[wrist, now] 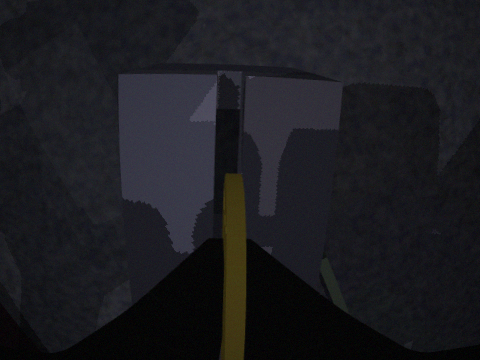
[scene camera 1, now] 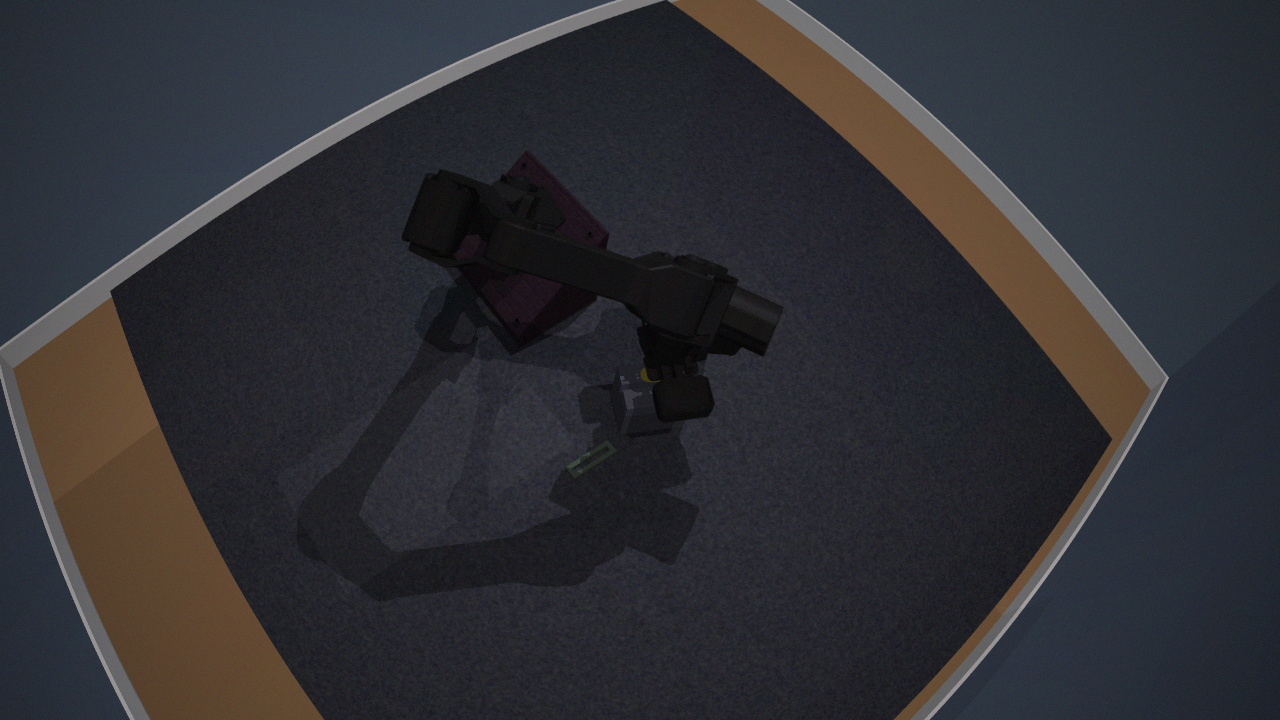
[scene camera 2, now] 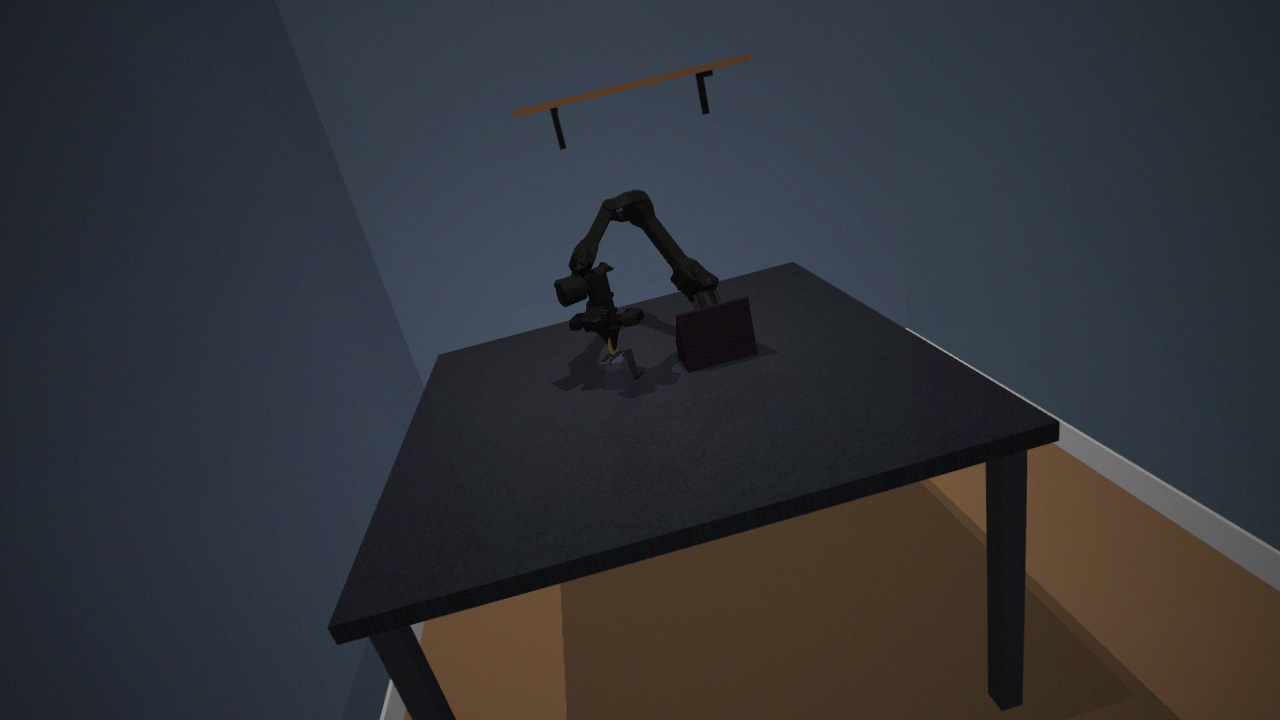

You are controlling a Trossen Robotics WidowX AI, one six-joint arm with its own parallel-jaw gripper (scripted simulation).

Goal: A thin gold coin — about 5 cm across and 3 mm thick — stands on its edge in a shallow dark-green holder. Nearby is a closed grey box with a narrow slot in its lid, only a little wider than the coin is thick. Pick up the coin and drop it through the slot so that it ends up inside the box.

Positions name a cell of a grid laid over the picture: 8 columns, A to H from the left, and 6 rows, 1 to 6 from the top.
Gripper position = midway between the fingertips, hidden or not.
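Observation:
A gold coin is held by my gripper (scene camera 1: E4). Scene camera 2 also shows me my gripper (scene camera 2: D3), and in the wrist view I see the gripper (wrist: D5) as well.

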